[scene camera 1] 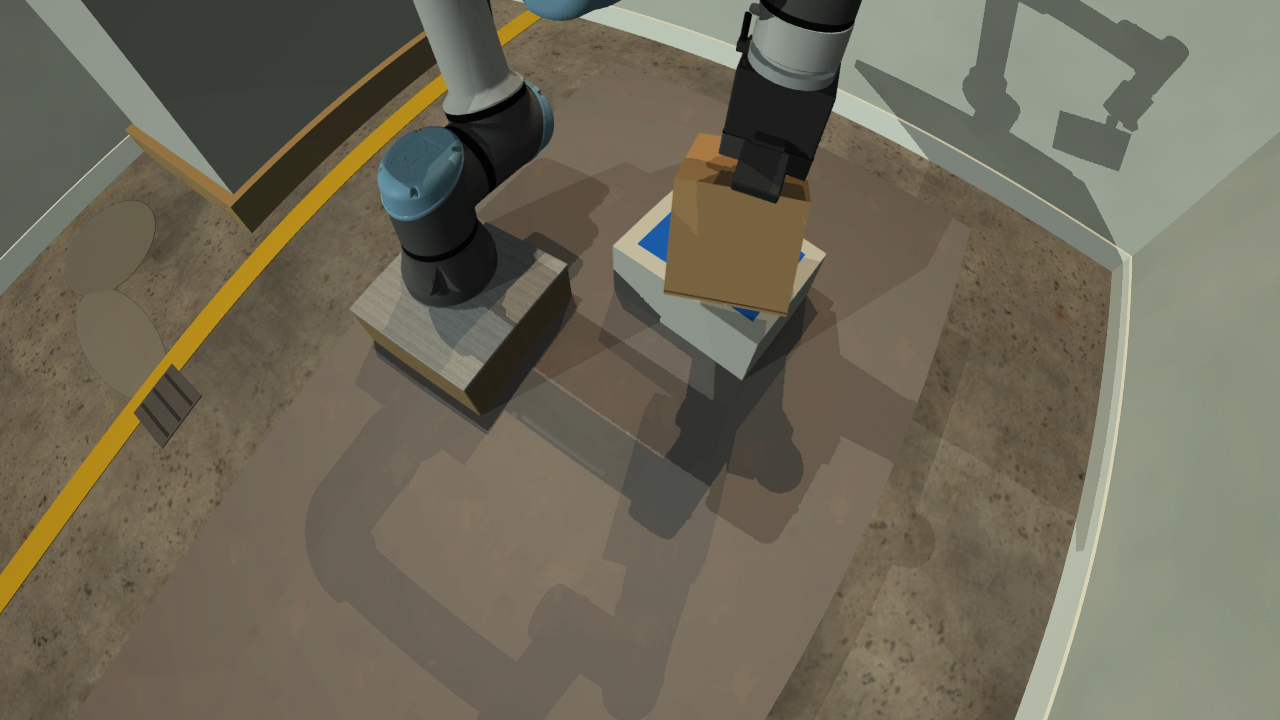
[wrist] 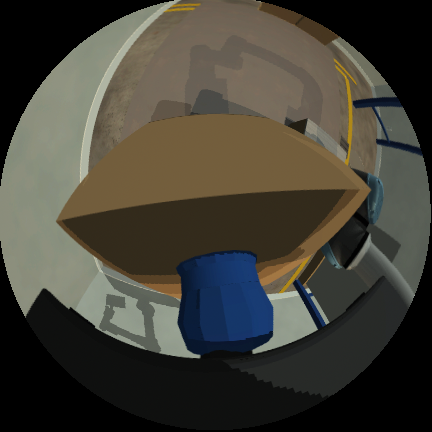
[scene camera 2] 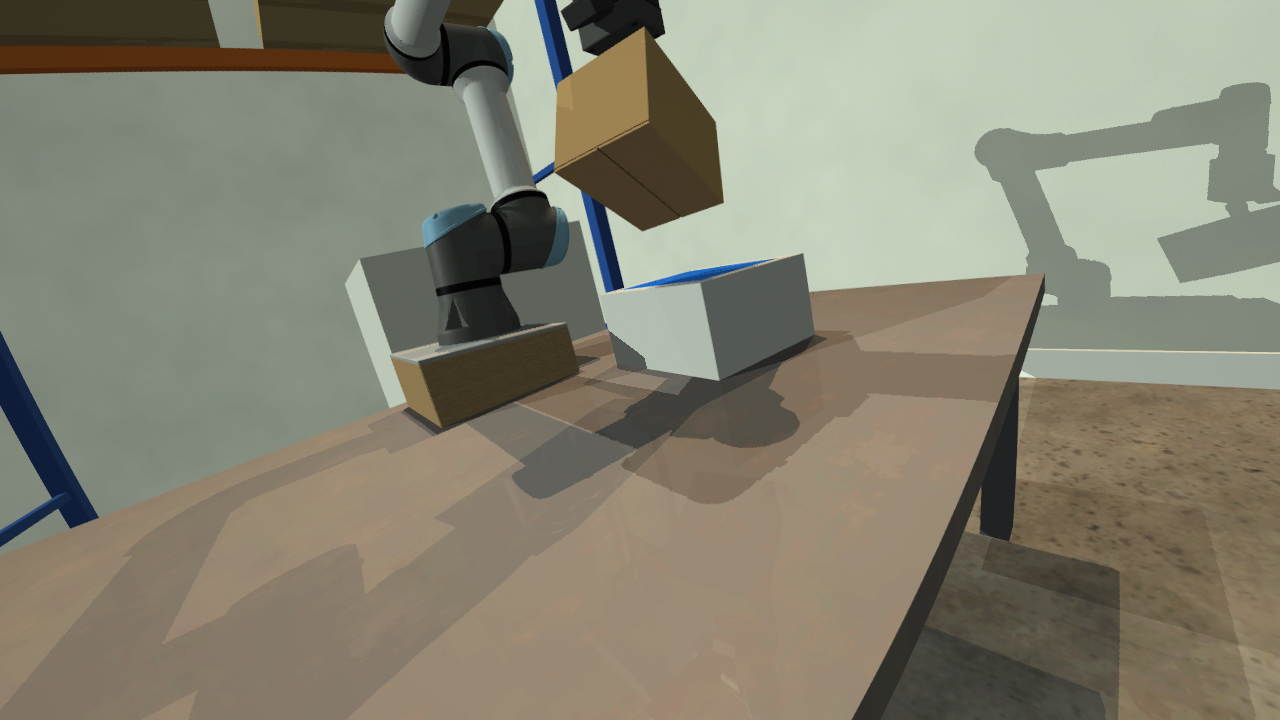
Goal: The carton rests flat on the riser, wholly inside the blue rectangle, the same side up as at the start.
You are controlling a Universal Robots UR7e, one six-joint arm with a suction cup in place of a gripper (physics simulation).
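Places are measured from the arm's base along level axes (x ahead, y left, z up), in metres.
Where they show: end effector, tool point: (wrist: 217, 263); arm's base, origin of the base link: (scene camera 1: 449, 265) (scene camera 2: 480, 335).
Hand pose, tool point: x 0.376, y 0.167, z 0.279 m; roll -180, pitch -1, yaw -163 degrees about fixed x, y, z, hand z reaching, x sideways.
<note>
Things, the pixels of their centre, and the offset from my tool point. Level surfaces: height alone.
- brown carton, body centre: (wrist: 219, 218) (scene camera 1: 740, 215) (scene camera 2: 643, 143) dy +0.005, dx -0.011, dz -0.072 m
- white riser, body centre: (scene camera 1: 718, 270) (scene camera 2: 701, 313) dy +0.082, dx -0.051, dz -0.314 m
- blue rectangle, body centre: (scene camera 1: 723, 248) (scene camera 2: 694, 274) dy +0.082, dx -0.051, dz -0.255 m
- table, its level: dz -0.375 m
The brown carton (scene camera 1: 738, 241) (scene camera 2: 599, 107) (wrist: 210, 160) hangs in the air above the riser, clearly tilted, with its seamed underside showing in scene camera 2. My gripper, a blue suction cup (wrist: 218, 270), is on the carton's upper face and holds it; the carton hides the cup in scene camera 2. The white riser (scene camera 1: 702, 327) (scene camera 2: 662, 326) stands on the table, with a wide gap between it and the carton. The blue rectangle (scene camera 1: 657, 236) (scene camera 2: 702, 272) on the riser's top is partly hidden by the carton in scene camera 1. The riser does not show in the wrist view.
The arm's base stands on a wood-sided block (scene camera 1: 519, 335) (scene camera 2: 501, 380) (wrist: 322, 137) left of the riser in the scene views. The table (scene camera 1: 501, 573) (scene camera 2: 626, 573) carries both. A grey cabinet (scene camera 1: 250, 80) and a blue rack post (scene camera 2: 601, 237) are behind.
</note>
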